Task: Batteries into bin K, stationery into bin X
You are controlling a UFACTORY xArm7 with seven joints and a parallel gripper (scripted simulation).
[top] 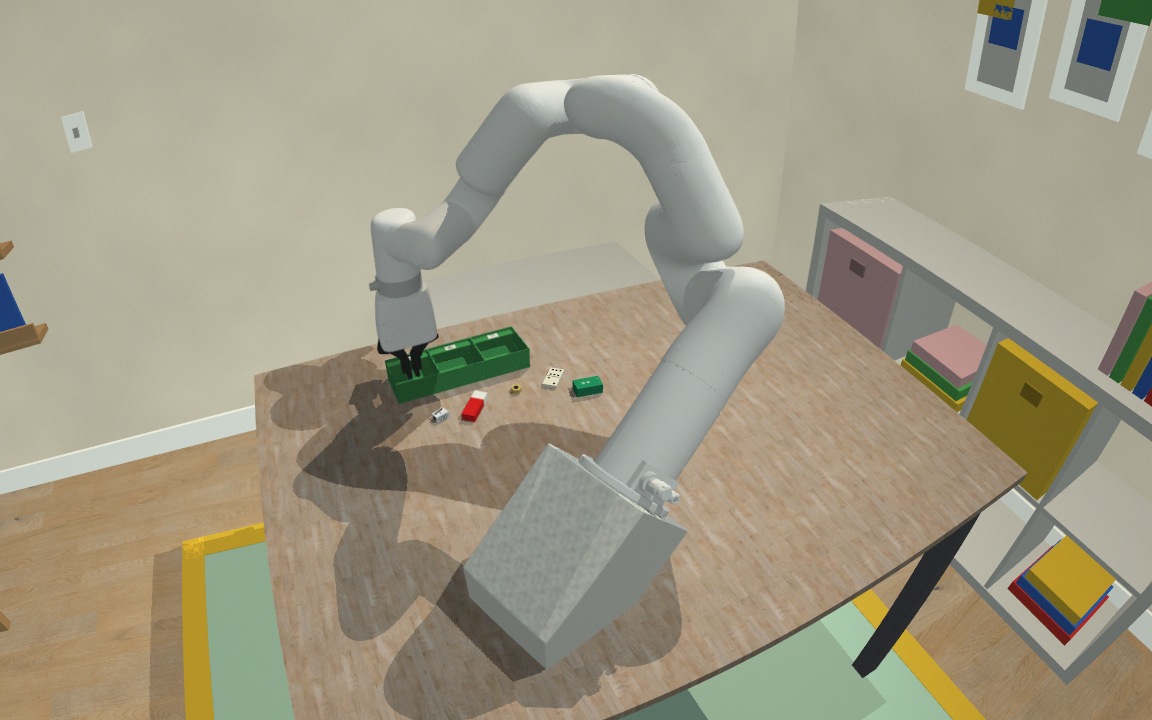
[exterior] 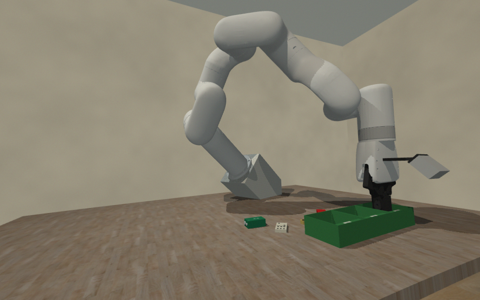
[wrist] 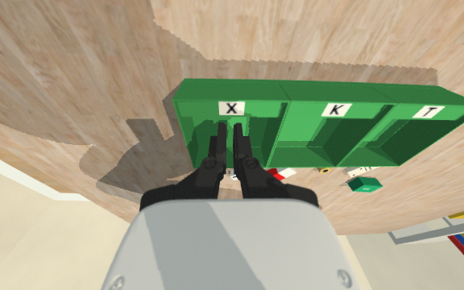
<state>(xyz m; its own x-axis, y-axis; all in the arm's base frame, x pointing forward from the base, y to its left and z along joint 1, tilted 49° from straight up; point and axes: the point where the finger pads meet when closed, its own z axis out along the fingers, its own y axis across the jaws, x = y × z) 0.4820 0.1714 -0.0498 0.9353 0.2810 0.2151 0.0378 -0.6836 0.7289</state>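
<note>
The green 9 V battery lies 14 cm behind my hand, 29 cm to the right of it and 4 cm below it. The rest, counted from my hand: pencil sharpener (11 cm behind, 2 cm to the right, 4 cm below); then green bin tray (1 cm ahead, 8 cm to the right, 3 cm below); then red-and-white eraser (10 cm behind, 9 cm to the right, 4 cm below).
</note>
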